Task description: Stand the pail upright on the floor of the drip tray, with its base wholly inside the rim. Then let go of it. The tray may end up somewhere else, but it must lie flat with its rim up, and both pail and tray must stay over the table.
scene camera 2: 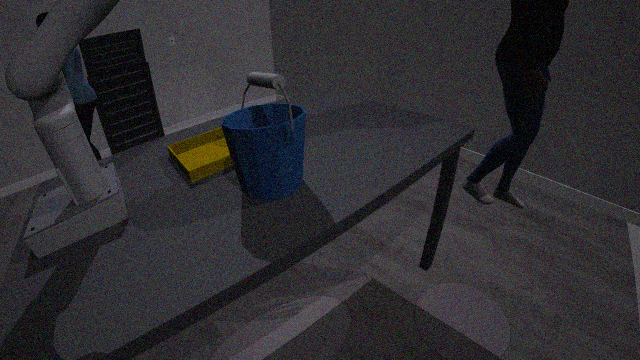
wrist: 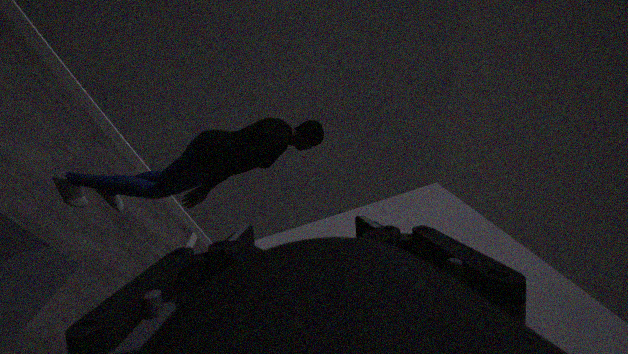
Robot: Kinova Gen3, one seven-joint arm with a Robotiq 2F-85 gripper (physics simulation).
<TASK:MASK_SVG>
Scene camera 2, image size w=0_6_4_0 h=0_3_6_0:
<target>yellow drip tray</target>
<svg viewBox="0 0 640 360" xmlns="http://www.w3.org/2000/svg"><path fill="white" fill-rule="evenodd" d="M222 127L167 146L170 157L191 182L233 166Z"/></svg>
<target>blue pail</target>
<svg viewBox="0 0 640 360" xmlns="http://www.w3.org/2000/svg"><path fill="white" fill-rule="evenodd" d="M251 72L247 76L248 86L243 94L242 108L223 117L221 126L242 192L255 200L271 201L283 199L297 192L303 183L306 111L302 106L290 103L283 88L285 85L283 75ZM244 108L245 94L250 85L276 90L281 89L287 103L269 103Z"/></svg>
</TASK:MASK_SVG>
